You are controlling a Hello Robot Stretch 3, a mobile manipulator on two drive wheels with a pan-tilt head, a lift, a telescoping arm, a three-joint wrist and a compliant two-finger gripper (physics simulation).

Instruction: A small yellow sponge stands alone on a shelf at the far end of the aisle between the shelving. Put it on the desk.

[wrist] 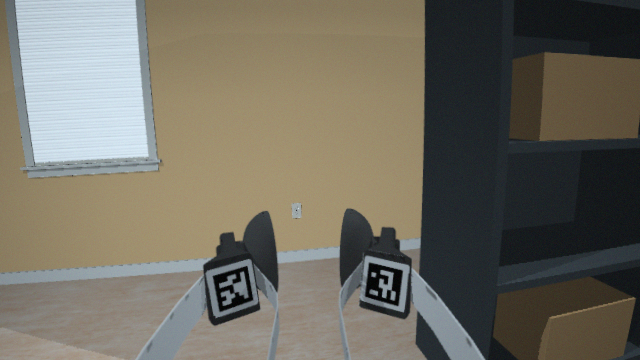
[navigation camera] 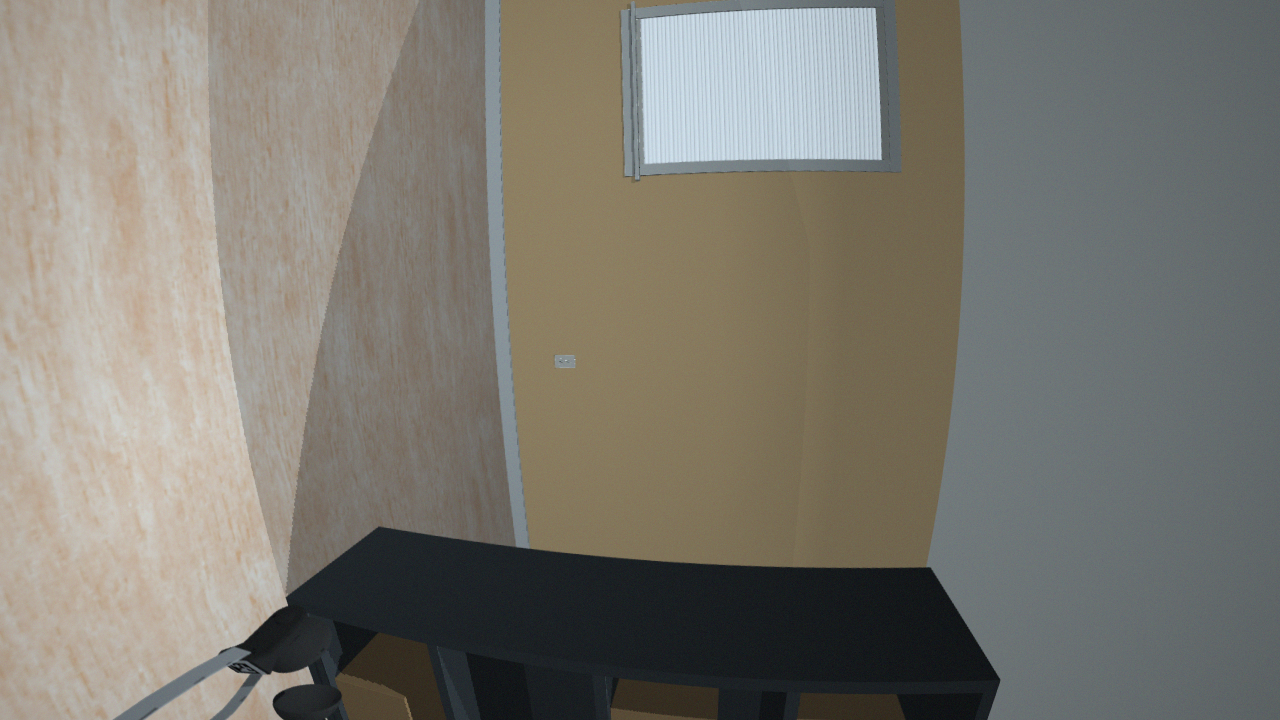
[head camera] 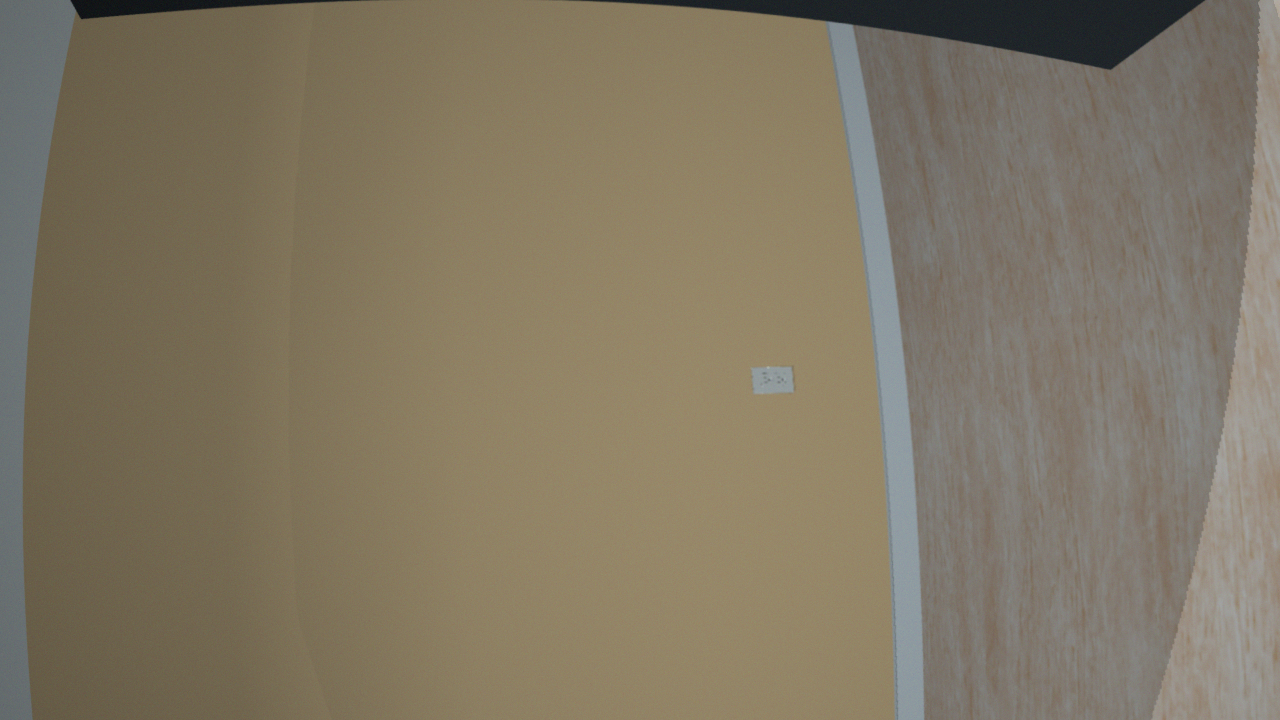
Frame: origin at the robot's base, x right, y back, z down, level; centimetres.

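Seen in the pictures: gripper, between the fingertips: [wrist: 308, 238] [navigation camera: 325, 655].
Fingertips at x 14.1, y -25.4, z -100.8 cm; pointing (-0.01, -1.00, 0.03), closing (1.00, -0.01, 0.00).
Note:
A point is followed by its place in that frame.
My gripper [navigation camera: 302, 667] @(z -100.9, x 14.1, y -25.4 cm) [wrist: 308, 238] @(z -100.9, x 14.1, y -25.4 cm) is open, with its two dark cups apart and the wall, skirting and floor showing between them in the wrist view. In the navigation camera view it is at the lower left, beside the end of a dark shelving unit. The dark shelving unit [navigation camera: 626, 608] @(z -100.1, x 64.6, y -124.7 cm) [wrist: 462, 175] @(z -86.8, x 65.3, y -120.4 cm) stands to the right of the gripper in the wrist view; its bare end panel faces the gripper's side. The yellow sponge and the desk do not show in these views.
Cardboard boxes [navigation camera: 666, 698] @(z -112.8, x 84.3, y -114.0 cm) [wrist: 590, 97] @(z -112.8, x 104.6, y -111.8 cm) stand in the shelving. A tan wall [head camera: 537, 358] @(z -101.4, x 7.0, y -253.3 cm) with an outlet [head camera: 772, 379] @(z -40.2, x 0.4, y -251.7 cm) [navigation camera: 564, 360] @(z -39.9, x -0.3, y -251.5 cm) [wrist: 296, 210] @(z -40.2, x 0.2, y -251.7 cm) is ahead. A window [navigation camera: 760, 85] @(z -143.5, x -134.8, y -228.4 cm) [wrist: 85, 80] @(z -137.6, x -134.0, y -228.5 cm) is in that wall. A grey wall [navigation camera: 1118, 358] @(z -243.7, x -4.5, y -141.8 cm) and pale wood floor [head camera: 1056, 358] @(z 0.0, x 3.0, y -176.9 cm) [navigation camera: 116, 358] @(z 0.0, x -3.7, y -63.3 cm) also show.

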